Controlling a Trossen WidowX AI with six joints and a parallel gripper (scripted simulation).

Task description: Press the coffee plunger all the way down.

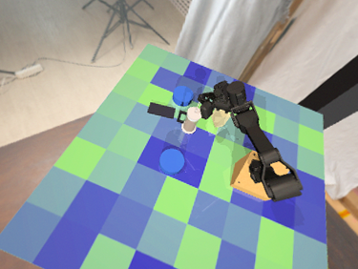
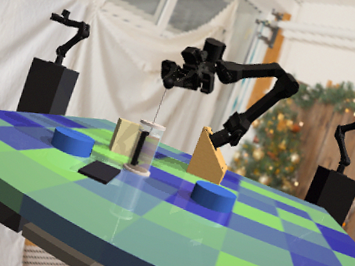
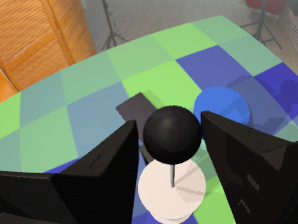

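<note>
Now: the coffee press 10 mm ahead of my gripper tip and 140 mm below it. The rest, counted from my gripper tip: flat black slab: 170 mm ahead, 50 mm to the right, 270 mm below.
</note>
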